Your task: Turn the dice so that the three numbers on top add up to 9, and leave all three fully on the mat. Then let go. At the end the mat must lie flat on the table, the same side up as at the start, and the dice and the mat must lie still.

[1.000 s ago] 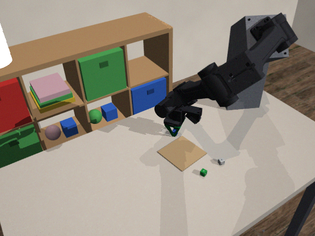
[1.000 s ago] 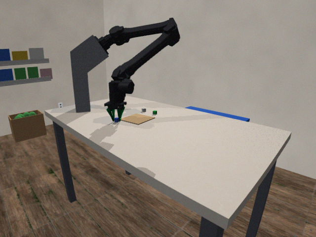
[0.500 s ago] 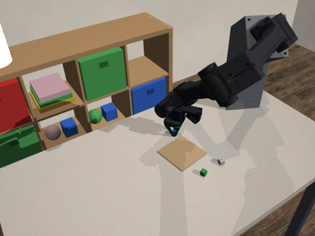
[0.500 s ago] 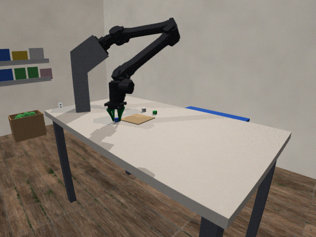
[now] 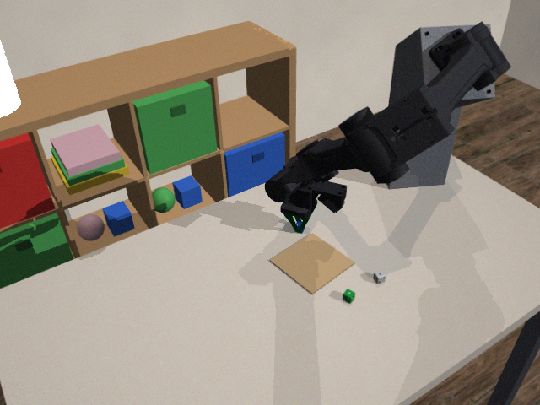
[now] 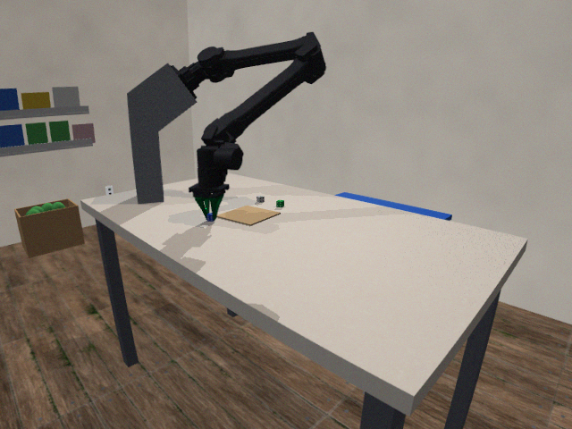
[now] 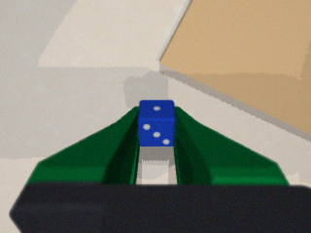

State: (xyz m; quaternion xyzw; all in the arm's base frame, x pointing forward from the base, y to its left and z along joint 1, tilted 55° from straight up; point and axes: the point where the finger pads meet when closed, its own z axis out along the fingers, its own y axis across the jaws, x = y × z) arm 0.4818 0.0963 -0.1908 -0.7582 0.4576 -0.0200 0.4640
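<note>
The tan mat lies 3 cm ahead of my hand, 11 cm to the left of it and 1 cm below it. Also, from my hand: green die (2 cm ahead, 25 cm to the left); blue die (right at my hand); white die (7 cm behind, 23 cm to the left).
</note>
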